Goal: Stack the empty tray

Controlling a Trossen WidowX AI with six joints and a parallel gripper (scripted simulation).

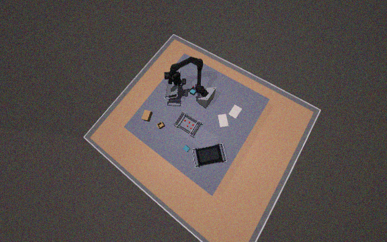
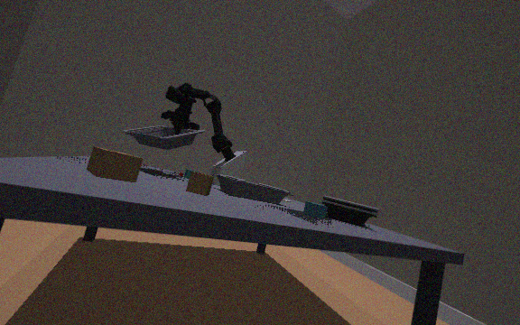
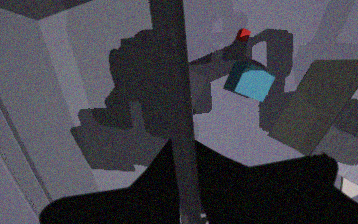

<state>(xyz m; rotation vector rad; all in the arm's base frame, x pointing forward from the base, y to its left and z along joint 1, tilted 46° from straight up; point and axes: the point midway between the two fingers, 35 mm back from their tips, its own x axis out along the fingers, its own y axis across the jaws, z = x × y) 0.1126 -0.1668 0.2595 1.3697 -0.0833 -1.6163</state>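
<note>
Right now the grey tray is 6 cm to the right of my gripper tip and 5 cm ahead of it.
</note>
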